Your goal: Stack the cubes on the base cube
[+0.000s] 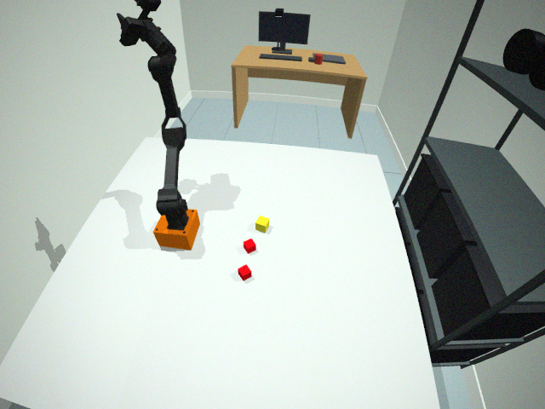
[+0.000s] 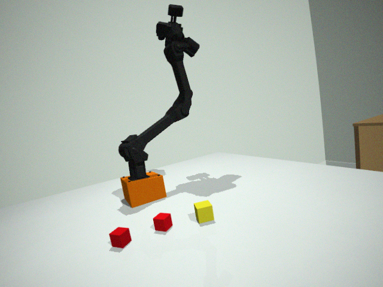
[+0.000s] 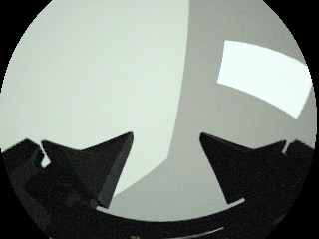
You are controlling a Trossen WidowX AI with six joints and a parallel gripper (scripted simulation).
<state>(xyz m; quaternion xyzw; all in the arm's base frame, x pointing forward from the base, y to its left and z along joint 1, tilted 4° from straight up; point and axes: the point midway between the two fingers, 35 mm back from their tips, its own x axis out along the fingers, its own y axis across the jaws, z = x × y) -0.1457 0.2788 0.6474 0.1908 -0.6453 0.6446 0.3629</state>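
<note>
The yellow base cube lies 48 cm ahead of my gripper tip, 25 cm to the right of it and 71 cm below it.
</note>
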